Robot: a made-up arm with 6 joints. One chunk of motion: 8 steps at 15 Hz.
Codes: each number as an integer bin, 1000 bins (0 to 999) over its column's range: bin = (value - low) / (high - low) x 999, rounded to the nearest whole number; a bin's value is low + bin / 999 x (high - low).
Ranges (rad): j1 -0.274..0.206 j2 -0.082..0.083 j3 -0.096..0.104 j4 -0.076..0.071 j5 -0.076..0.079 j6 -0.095..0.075
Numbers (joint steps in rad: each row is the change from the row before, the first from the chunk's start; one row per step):
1: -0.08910 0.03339 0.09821 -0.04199 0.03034 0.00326
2: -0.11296 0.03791 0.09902 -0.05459 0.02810 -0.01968
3: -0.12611 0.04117 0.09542 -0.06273 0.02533 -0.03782
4: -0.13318 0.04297 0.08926 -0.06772 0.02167 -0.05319
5: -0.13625 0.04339 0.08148 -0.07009 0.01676 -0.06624
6: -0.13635 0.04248 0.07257 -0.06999 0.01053 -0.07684
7: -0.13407 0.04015 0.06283 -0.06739 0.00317 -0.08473
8: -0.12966 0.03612 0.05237 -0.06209 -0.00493 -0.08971
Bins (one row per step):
1: 385 699 970 231 685 577
2: 335 726 974 146 671 443
3: 308 746 956 90 653 336
4: 293 757 925 56 629 246
5: 287 759 887 40 598 169
6: 286 754 842 41 558 107
7: 291 740 793 59 510 60
8: 300 715 741 95 458 31

